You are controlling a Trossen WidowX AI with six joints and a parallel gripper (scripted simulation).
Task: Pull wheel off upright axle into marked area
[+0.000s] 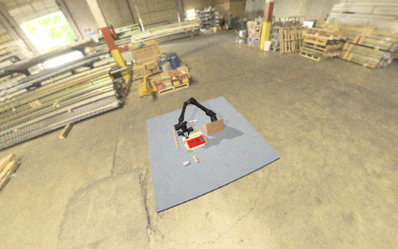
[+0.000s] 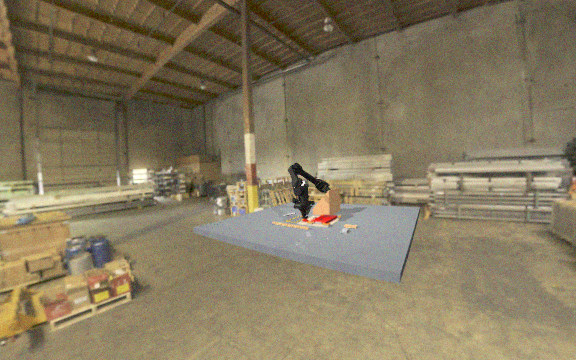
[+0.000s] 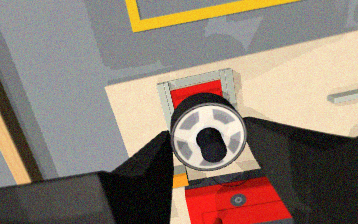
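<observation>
My gripper tip is 130 mm short of the long wooden strip, 40 mm to the left of it and 30 mm above it. Round my gripper tip: wheel (right at my gripper tip).
</observation>
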